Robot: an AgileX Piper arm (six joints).
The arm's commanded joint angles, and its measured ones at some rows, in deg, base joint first. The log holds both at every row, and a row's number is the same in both.
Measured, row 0:
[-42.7 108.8 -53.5 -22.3 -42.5 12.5]
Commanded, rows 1 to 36:
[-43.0 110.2 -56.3 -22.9 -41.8 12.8]
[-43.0 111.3 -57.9 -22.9 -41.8 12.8]
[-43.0 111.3 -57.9 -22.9 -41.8 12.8]
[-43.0 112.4 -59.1 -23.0 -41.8 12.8]
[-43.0 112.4 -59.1 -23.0 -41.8 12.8]
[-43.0 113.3 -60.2 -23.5 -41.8 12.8]
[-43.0 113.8 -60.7 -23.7 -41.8 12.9]
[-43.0 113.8 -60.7 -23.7 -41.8 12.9]
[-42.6 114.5 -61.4 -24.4 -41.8 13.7]
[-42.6 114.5 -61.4 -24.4 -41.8 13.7]
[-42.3 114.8 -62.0 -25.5 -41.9 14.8]
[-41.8 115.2 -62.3 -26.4 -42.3 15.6]
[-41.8 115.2 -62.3 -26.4 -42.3 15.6]
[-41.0 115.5 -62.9 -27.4 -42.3 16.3]
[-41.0 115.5 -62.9 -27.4 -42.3 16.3]
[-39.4 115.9 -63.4 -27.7 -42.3 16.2]
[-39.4 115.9 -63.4 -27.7 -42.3 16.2]
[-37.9 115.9 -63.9 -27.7 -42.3 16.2]
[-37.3 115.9 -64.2 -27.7 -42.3 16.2]
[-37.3 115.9 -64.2 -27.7 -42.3 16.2]
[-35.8 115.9 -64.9 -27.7 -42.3 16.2]
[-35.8 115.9 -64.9 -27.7 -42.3 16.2]
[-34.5 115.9 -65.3 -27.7 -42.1 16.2]
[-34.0 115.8 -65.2 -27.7 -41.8 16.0]
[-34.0 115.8 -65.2 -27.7 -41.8 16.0]
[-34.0 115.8 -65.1 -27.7 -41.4 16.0]
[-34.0 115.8 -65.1 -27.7 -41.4 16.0]
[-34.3 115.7 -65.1 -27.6 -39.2 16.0]
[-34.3 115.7 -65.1 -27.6 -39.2 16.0]
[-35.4 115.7 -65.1 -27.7 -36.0 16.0]
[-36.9 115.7 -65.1 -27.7 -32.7 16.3]
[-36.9 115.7 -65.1 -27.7 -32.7 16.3]
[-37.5 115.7 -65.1 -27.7 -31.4 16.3]
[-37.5 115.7 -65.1 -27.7 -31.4 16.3]
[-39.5 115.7 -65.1 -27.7 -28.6 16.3]
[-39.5 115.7 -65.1 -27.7 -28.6 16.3]
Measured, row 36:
[-39.0 115.7 -63.6 -23.9 -27.2 16.6]
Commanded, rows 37 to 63:
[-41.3 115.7 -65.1 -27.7 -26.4 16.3]
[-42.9 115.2 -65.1 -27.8 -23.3 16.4]
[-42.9 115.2 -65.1 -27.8 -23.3 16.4]
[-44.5 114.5 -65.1 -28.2 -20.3 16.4]
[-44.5 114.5 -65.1 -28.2 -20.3 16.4]
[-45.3 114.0 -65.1 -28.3 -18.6 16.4]
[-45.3 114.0 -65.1 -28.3 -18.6 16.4]
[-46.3 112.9 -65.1 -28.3 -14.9 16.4]
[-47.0 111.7 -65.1 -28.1 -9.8 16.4]
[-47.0 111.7 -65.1 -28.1 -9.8 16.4]
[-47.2 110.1 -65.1 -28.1 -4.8 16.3]
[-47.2 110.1 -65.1 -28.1 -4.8 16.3]
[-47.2 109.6 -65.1 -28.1 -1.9 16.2]
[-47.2 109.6 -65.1 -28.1 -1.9 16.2]
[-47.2 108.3 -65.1 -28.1 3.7 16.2]
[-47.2 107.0 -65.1 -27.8 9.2 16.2]
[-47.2 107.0 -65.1 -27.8 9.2 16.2]
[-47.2 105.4 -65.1 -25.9 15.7 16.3]
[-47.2 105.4 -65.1 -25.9 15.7 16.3]
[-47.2 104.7 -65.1 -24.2 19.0 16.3]
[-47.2 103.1 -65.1 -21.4 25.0 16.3]
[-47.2 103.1 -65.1 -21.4 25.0 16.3]
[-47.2 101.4 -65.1 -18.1 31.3 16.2]
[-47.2 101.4 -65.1 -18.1 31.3 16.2]
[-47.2 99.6 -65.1 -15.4 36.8 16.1]
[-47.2 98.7 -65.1 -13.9 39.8 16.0]
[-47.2 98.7 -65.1 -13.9 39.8 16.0]
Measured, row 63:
[-46.9 101.4 -64.6 -17.8 31.9 16.4]
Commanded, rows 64 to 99:
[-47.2 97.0 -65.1 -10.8 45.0 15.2]
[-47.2 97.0 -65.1 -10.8 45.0 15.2]
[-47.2 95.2 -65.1 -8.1 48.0 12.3]
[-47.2 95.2 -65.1 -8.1 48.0 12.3]
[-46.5 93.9 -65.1 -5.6 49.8 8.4]
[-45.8 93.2 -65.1 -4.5 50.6 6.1]
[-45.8 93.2 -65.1 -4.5 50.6 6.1]
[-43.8 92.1 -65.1 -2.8 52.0 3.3]
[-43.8 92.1 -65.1 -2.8 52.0 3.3]
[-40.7 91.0 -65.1 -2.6 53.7 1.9]
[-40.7 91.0 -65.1 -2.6 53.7 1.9]
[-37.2 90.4 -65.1 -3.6 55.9 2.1]
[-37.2 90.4 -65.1 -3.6 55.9 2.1]
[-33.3 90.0 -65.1 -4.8 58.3 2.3]
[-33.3 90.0 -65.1 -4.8 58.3 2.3]
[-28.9 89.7 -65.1 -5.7 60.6 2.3]
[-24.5 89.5 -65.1 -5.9 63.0 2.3]
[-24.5 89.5 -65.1 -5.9 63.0 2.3]
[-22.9 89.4 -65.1 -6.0 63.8 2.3]
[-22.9 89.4 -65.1 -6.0 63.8 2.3]
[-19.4 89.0 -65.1 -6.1 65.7 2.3]
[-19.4 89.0 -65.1 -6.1 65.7 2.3]
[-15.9 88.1 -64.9 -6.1 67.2 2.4]
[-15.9 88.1 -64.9 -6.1 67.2 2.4]
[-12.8 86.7 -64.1 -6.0 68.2 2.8]
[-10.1 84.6 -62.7 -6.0 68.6 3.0]
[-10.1 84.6 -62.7 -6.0 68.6 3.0]
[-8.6 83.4 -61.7 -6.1 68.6 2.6]
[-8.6 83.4 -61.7 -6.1 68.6 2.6]
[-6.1 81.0 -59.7 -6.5 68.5 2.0]
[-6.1 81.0 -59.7 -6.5 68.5 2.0]
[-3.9 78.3 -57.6 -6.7 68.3 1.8]
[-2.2 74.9 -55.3 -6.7 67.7 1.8]
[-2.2 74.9 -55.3 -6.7 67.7 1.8]
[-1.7 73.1 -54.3 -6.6 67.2 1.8]
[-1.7 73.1 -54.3 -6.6 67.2 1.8]
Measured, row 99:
[-3.3 77.2 -57.0 -5.8 68.0 2.3]
